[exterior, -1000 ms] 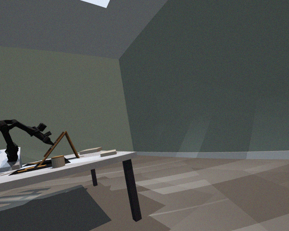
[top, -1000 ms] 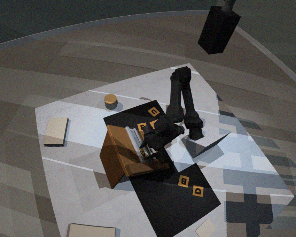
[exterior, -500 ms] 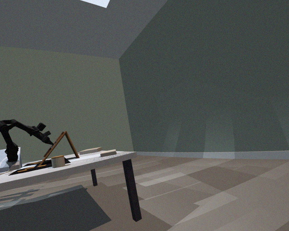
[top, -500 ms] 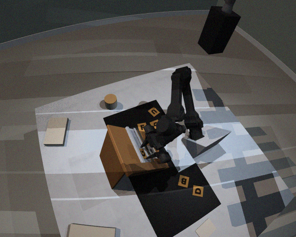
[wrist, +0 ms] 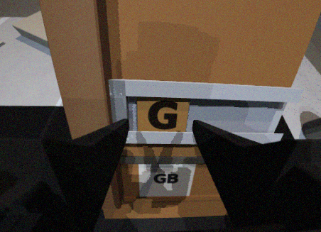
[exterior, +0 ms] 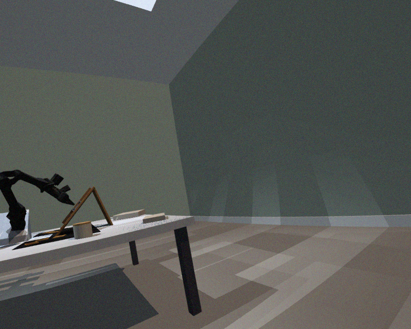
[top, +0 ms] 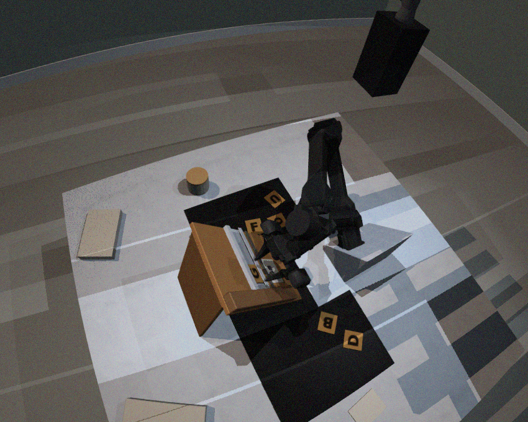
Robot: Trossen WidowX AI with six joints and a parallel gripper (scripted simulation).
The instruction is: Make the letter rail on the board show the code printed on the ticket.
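My gripper tip is now 20 mm short of the g tile and 10 mm above it. From my gripper tip the other things lie so: black mat (170 mm below, 120 mm behind, 20 mm to the left); then white ticket (90 mm below, 50 mm behind, 20 mm to the right); then f tile (200 mm to the right, 170 mm below, 80 mm behind).
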